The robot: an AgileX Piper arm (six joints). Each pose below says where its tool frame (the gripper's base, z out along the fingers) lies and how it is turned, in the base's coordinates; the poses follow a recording.
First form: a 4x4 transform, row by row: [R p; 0 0 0 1], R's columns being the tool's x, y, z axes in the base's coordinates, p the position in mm. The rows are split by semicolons.
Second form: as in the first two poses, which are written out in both.
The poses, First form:
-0.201 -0.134 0.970 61; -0.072 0.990 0.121 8; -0.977 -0.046 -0.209 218; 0 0 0 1
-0.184 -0.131 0.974 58; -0.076 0.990 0.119 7; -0.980 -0.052 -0.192 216; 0 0 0 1
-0.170 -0.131 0.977 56; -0.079 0.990 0.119 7; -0.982 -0.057 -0.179 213; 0 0 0 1
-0.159 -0.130 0.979 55; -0.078 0.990 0.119 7; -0.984 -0.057 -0.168 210; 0 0 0 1
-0.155 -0.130 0.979 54; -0.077 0.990 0.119 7; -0.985 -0.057 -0.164 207; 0 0 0 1
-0.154 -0.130 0.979 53; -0.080 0.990 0.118 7; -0.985 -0.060 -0.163 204; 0 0 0 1
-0.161 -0.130 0.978 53; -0.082 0.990 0.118 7; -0.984 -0.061 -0.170 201; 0 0 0 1
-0.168 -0.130 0.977 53; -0.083 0.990 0.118 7; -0.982 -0.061 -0.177 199; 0 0 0 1
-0.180 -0.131 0.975 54; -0.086 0.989 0.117 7; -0.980 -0.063 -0.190 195; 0 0 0 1
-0.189 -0.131 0.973 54; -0.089 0.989 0.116 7; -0.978 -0.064 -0.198 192; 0 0 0 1
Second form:
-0.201 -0.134 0.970 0.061; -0.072 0.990 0.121 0.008; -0.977 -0.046 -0.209 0.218; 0 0 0 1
-0.184 -0.131 0.974 0.058; -0.076 0.990 0.119 0.007; -0.980 -0.052 -0.192 0.216; 0 0 0 1
-0.170 -0.131 0.977 0.056; -0.079 0.990 0.119 0.007; -0.982 -0.057 -0.179 0.213; 0 0 0 1
-0.159 -0.130 0.979 0.055; -0.078 0.990 0.119 0.007; -0.984 -0.057 -0.168 0.210; 0 0 0 1
-0.155 -0.130 0.979 0.054; -0.077 0.990 0.119 0.007; -0.985 -0.057 -0.164 0.207; 0 0 0 1
-0.154 -0.130 0.979 0.053; -0.080 0.990 0.118 0.007; -0.985 -0.060 -0.163 0.204; 0 0 0 1
-0.161 -0.130 0.978 0.053; -0.082 0.990 0.118 0.007; -0.984 -0.061 -0.170 0.201; 0 0 0 1
-0.168 -0.130 0.977 0.053; -0.083 0.990 0.118 0.007; -0.982 -0.061 -0.177 0.199; 0 0 0 1
-0.180 -0.131 0.975 0.054; -0.086 0.989 0.117 0.007; -0.980 -0.063 -0.190 0.195; 0 0 0 1
-0.189 -0.131 0.973 0.054; -0.089 0.989 0.116 0.007; -0.978 -0.064 -0.198 0.192; 0 0 0 1

